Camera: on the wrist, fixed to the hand. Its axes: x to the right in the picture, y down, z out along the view.
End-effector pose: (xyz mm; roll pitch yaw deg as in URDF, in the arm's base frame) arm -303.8 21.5 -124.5 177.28 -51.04 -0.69
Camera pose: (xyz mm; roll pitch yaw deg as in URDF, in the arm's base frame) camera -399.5 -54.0 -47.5 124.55 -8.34 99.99
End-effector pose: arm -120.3 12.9 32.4 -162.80 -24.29 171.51
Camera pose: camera -67.7 120.0 113.3 147.91 -30.08 -83.15
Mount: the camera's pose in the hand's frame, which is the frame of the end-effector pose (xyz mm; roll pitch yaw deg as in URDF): 0.3 82.4 -118.3 -3.65 16.24 -90.15
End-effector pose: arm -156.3 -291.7 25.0 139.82 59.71 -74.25
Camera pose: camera -109.7 -407.5 97.1 -121.69 11.68 36.79
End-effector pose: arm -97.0 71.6 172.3 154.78 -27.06 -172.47
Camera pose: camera -36.3 104.0 299.0 149.06 8.06 -86.45
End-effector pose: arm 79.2 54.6 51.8 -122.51 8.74 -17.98
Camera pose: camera 34.2 -82.2 45.9 -155.23 -71.66 44.92
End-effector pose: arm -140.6 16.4 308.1 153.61 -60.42 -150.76
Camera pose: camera -42.9 95.4 378.8 115.59 5.12 -69.54
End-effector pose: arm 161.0 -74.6 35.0 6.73 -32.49 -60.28
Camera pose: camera 272.9 -77.7 -55.8 31.02 19.30 -137.58
